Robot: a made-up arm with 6 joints.
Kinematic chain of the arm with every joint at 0, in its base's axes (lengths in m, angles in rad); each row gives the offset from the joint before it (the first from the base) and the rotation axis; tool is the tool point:
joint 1: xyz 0 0 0.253 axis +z
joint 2: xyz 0 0 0 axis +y
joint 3: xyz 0 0 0.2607 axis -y
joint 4: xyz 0 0 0 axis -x
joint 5: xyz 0.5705 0 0 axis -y
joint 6: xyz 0 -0.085 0 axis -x
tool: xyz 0 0 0
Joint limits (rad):
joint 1: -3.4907..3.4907
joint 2: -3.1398..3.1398
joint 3: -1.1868..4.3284
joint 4: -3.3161..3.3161
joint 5: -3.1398..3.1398
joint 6: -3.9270..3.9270
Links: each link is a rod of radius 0.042 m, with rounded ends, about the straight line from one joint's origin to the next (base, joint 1, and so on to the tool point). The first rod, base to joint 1, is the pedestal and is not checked.
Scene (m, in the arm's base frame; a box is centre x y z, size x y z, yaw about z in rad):
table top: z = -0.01
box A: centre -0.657 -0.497 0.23 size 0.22 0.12 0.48 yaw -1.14
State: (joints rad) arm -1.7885 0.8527 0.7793 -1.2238 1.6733 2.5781
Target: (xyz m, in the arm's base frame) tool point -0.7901 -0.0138 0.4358
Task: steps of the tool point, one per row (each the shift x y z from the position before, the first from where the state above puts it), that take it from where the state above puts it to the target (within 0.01 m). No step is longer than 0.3 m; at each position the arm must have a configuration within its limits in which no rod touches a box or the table.
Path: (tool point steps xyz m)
1: -0.1940 0.0919 0.1765
2: -0.1276 0.1728 0.1718
3: -0.0284 0.2113 0.1555
4: 0.0775 0.1963 0.1285
5: 0.1627 0.1306 0.0925
6: -0.2296 -0.0174 -0.1401
7: -0.1687 -0.0293 -0.2055
8: -0.0897 -0.0347 -0.2464

